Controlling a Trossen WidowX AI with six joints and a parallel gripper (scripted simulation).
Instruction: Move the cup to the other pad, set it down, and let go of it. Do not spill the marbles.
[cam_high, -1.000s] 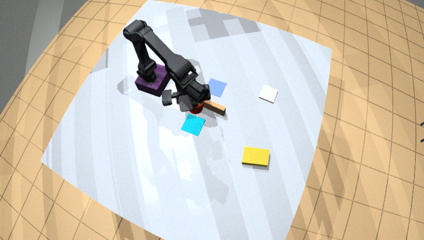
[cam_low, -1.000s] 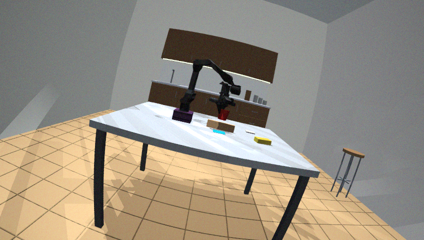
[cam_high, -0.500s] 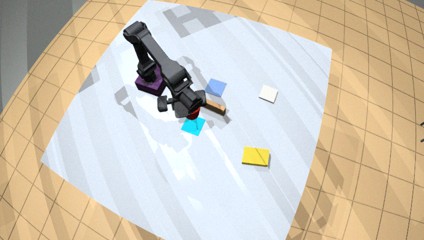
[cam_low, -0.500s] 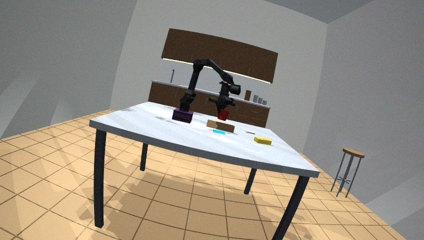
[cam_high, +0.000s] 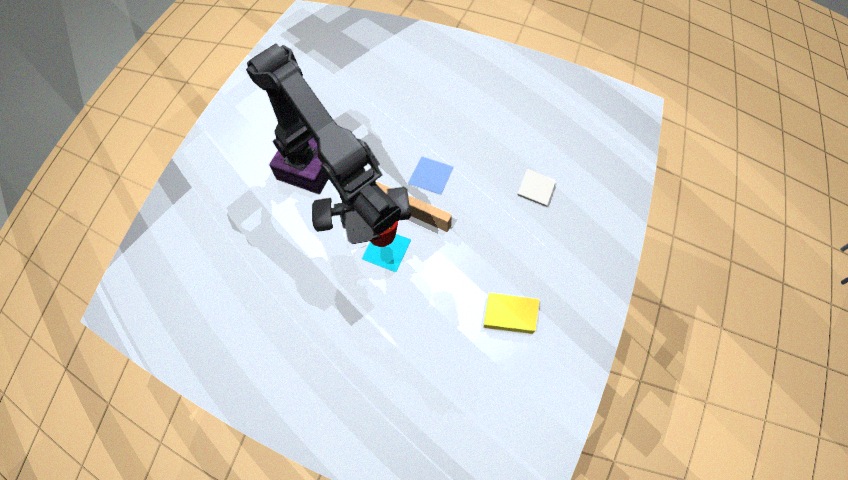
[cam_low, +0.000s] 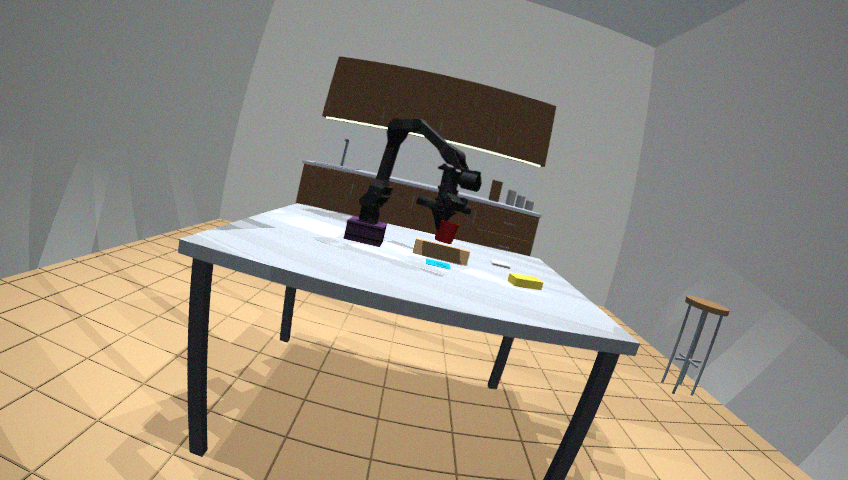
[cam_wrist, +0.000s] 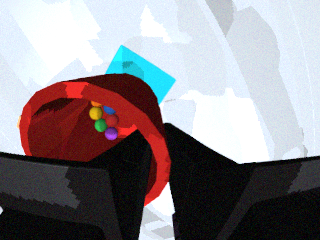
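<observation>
My gripper tip is now 120 mm above the cyan pad, 20 mm to the right of it and 20 mm short of it. From my gripper tip the other things lie so: light blue pad 230 mm to the left, 120 mm below, 30 mm ahead; red cup 30 mm ahead, 20 mm to the left; wooden bar 120 mm to the left, 100 mm below, 30 mm ahead.
</observation>
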